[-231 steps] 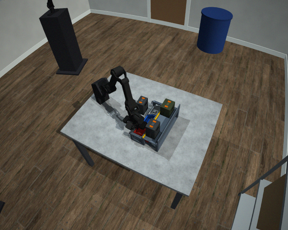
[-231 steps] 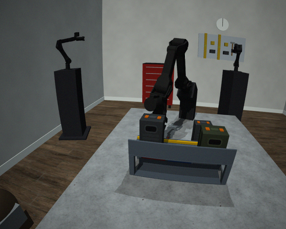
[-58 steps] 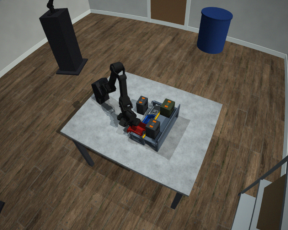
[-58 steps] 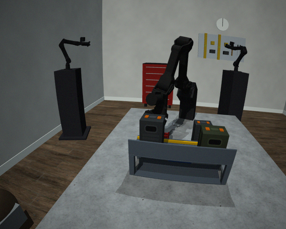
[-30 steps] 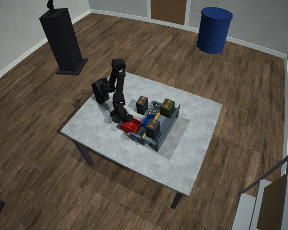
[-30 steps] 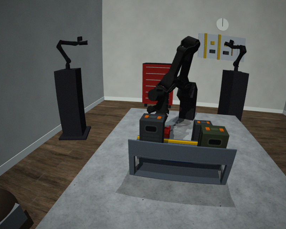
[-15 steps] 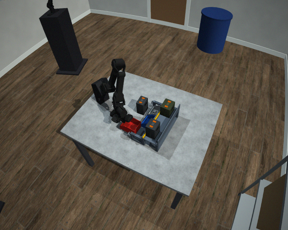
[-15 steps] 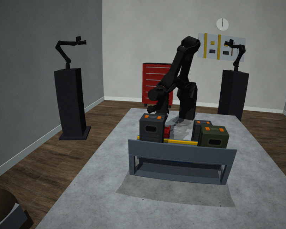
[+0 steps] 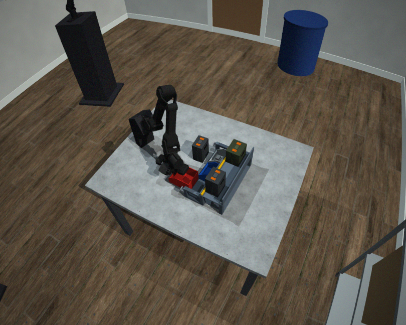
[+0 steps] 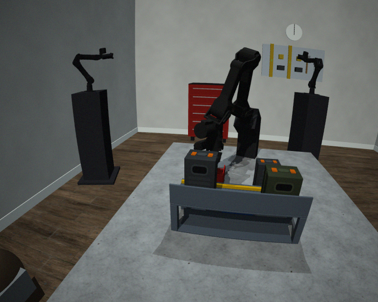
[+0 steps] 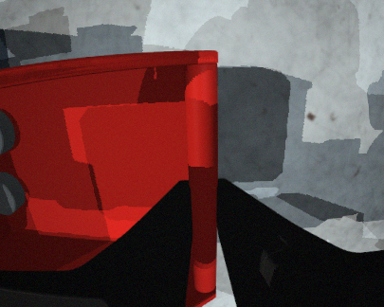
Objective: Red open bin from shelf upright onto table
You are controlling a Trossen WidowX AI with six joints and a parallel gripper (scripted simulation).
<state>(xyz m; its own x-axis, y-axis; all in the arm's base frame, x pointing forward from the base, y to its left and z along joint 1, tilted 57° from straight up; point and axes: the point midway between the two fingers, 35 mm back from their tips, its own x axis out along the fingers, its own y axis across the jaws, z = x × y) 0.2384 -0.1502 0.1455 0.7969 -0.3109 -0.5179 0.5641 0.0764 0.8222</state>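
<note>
The red open bin lies 6 cm ahead of my hand, 2 cm to the right of it and 2 cm below it. From my hand the other things lie so: yellow rail (25 cm ahead, 3 cm to the left, 2 cm above); then grey bin (26 cm ahead, 15 cm to the left, 4 cm below); then blue bin (22 cm ahead, 4 cm to the left, 4 cm below).
</note>
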